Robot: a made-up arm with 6 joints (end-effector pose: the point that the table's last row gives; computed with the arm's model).
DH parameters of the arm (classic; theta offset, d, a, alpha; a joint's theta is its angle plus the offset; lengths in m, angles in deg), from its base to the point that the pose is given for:
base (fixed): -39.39 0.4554 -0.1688 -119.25
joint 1: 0 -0.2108 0.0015 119.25
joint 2: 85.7 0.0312 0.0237 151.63
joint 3: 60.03 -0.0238 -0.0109 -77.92
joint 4: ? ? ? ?
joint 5: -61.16 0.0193 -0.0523 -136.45
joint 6: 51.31 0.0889 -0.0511 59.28
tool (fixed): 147.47 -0.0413 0 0
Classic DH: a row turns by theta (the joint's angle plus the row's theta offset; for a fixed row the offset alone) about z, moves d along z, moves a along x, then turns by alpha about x.
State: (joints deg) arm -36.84 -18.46 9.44 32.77 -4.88 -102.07
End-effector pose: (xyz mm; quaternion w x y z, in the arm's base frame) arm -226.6 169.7 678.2 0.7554 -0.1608 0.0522 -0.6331
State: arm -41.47 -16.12 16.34 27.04 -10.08 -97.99
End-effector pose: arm -232.3 168.0 691.1 0.7831 -0.1195 -0.0040 -0.6103
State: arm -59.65 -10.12 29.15 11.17 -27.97 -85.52
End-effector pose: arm -279.8 176.8 704.1 0.8457 -0.0369 -0.2385 -0.4759
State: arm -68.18 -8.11 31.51 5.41 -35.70 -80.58
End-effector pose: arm -307.5 184.9 696.1 0.8502 -0.0188 -0.3457 -0.3965
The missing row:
joint 4: 52.64 -0.2217 0.0982 -167.98
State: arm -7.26 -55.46 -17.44 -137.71 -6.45 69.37
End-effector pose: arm -57.6 125.2 393.1 0.5768 0.5945 0.3113 -0.4658
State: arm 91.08 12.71 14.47 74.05 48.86 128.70
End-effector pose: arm 40.4 -70.2 681.7 0.6720 0.3156 -0.6625 -0.0999
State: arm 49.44 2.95 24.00 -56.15 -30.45 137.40
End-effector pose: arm 50.4 -64.6 567.9 0.5579 0.3888 -0.7046 -0.2027
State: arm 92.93 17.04 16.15 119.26 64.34 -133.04
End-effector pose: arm -72.8 6.1 664.7 0.0322 -0.0802 0.8729 -0.4802
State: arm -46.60 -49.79 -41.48 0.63 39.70 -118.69
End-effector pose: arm -208.4 156.4 578.5 0.2425 -0.5541 0.5819 -0.5436
